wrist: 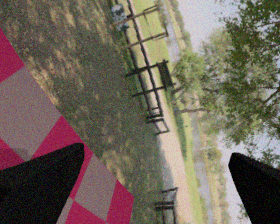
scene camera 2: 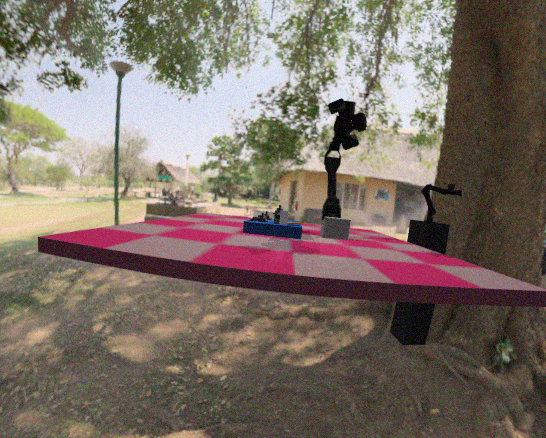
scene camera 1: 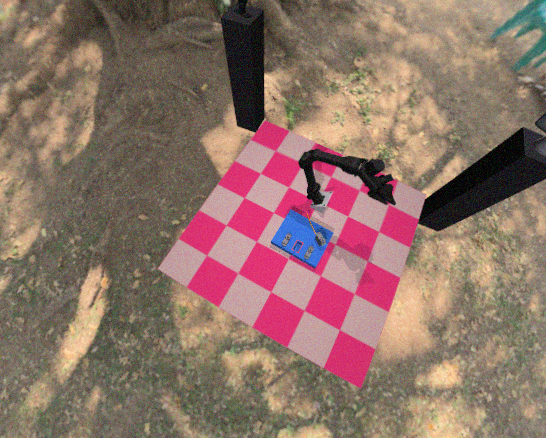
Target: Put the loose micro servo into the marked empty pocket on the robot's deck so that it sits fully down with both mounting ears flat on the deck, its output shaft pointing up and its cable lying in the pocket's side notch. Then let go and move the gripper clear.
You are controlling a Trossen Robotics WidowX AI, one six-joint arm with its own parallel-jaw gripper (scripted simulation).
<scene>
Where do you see a blue robot deck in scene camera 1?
298,226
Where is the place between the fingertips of my gripper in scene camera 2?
341,122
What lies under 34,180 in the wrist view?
My gripper.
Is my gripper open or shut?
Open.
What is my gripper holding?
Nothing.
</scene>
